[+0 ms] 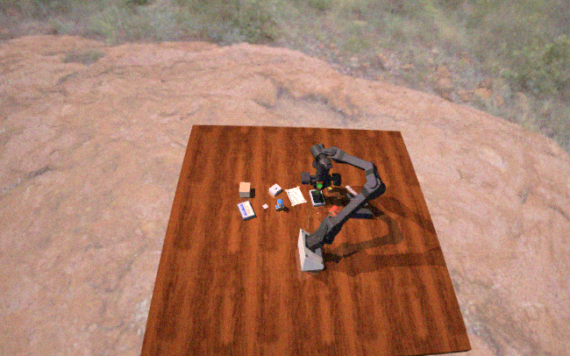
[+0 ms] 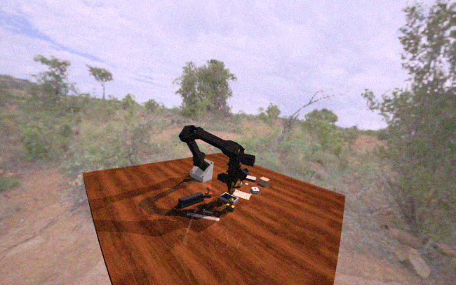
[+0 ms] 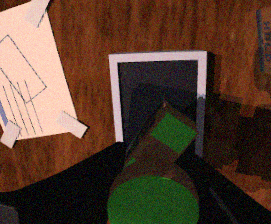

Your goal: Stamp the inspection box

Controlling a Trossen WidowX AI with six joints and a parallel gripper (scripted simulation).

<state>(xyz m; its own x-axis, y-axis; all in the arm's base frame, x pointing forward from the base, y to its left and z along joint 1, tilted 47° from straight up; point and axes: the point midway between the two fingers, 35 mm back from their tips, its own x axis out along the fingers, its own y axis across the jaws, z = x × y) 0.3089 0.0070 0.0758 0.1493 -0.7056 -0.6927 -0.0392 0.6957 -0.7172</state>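
Right now my gripper tip is 60 mm above the ink pad. The rest, counted from my gripper tip: yellow-knobbed stamp 60 mm to the right, 60 mm ahead, 50 mm below; red-knobbed stamp 100 mm behind, 80 mm to the right, 50 mm below; card 110 mm to the left, 70 mm below.
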